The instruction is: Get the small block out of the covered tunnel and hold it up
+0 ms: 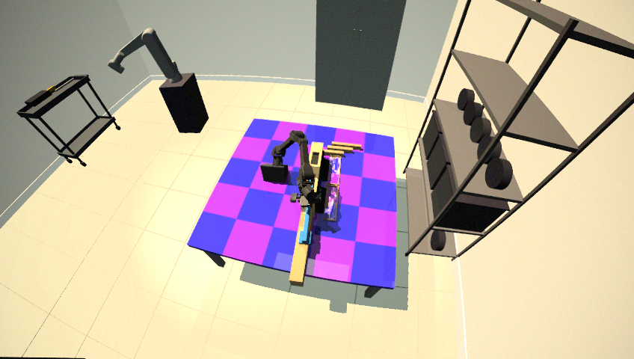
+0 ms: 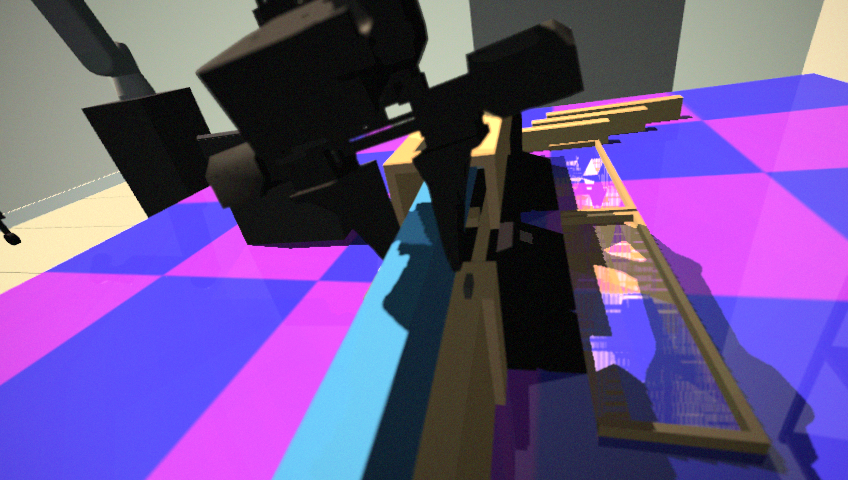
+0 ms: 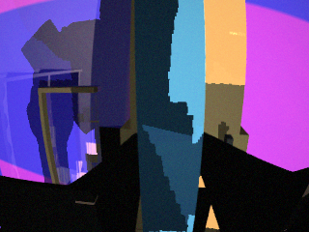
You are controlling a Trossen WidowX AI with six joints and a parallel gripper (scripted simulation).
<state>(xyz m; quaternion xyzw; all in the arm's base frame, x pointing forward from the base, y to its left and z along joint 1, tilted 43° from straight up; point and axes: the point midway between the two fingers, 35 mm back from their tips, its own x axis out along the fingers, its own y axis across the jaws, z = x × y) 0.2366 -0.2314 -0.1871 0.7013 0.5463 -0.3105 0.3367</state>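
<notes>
Right now my gripper tip is 20 mm short of the tan tunnel, 70 mm to the right of it and 50 mm above it. From my gripper tip the other things lie so: small red block 260 mm to the left.
</notes>
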